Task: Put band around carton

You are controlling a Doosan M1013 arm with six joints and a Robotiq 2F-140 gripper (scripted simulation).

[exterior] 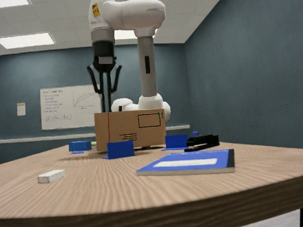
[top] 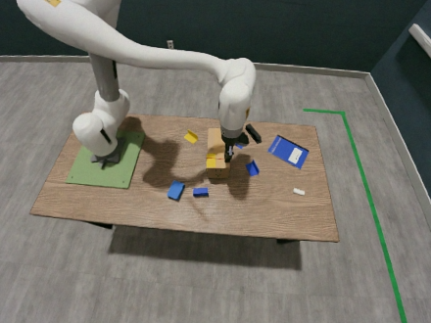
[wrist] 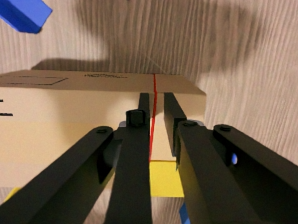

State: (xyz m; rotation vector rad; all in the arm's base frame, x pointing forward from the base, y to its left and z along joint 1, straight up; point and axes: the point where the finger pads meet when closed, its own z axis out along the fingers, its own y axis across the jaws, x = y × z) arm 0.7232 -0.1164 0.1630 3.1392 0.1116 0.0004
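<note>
Now: hand 10 cm above the brown carton, 8 cm to the right of it and 5 cm past it. Also, from my hand: white eraser 41 cm ahead, 17 cm below, 12 cm to the right.
</note>
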